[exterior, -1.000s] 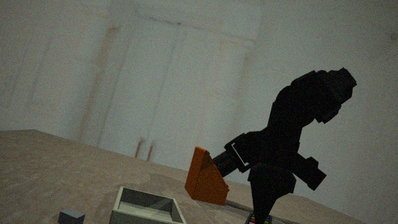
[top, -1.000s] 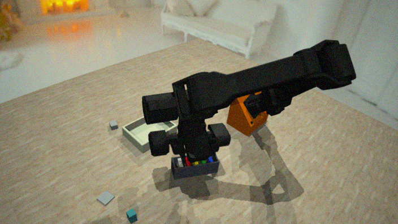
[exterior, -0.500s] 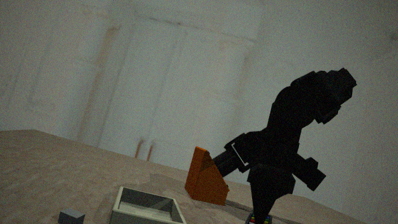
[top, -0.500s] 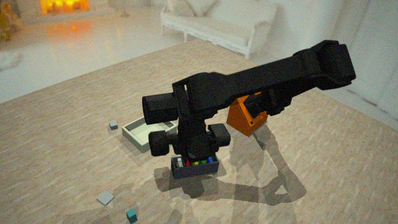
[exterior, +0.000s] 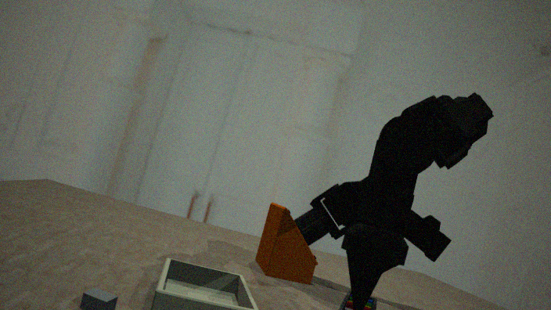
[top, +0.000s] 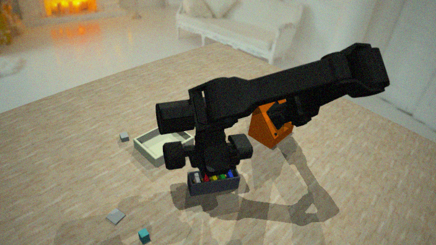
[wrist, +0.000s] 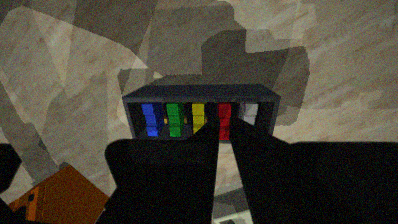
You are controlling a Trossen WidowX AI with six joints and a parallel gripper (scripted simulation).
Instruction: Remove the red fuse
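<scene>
My gripper tip is now 4 cm past the pale tray, 18 cm to the left of it and 3 cm above it. From my gripper tip the other things lie so: flat grey tile: 19 cm ahead, 9 cm to the right, 4 cm below; then teal cube: 19 cm ahead, 1 cm to the right, 2 cm below; then red fuse: 1 cm below.
</scene>
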